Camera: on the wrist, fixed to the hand. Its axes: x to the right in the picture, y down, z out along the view.
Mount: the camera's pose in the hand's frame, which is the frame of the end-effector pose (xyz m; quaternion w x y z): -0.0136 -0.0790 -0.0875 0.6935 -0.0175 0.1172 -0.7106
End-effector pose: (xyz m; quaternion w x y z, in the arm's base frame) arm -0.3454 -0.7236 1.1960 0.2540 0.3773 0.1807 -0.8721
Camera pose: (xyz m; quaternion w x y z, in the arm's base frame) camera -0.3336 -0.6114 1.1591 0.4581 -0.2310 -0.4385 0.7379
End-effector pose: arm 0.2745 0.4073 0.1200 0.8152 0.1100 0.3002 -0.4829
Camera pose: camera 0.1687 0.4179 0.0672 0.1889 -0.0947 0.3904 -0.8961
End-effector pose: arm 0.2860 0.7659 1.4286 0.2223 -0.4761 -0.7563 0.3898
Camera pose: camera 0.3108 0.7676 1.5446 0.5115 0.1577 -0.8436 0.0433
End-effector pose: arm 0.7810 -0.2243 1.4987 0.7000 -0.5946 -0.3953 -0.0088
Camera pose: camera 0.7811 -0.3271 1.5580 0.5152 -0.1427 -0.6145 -0.5802
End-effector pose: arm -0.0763 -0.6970 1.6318 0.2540 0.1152 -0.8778 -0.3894
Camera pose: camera -0.0176 -0.7992 1.6180 0.0043 0.7449 -0.4903 -0.4524
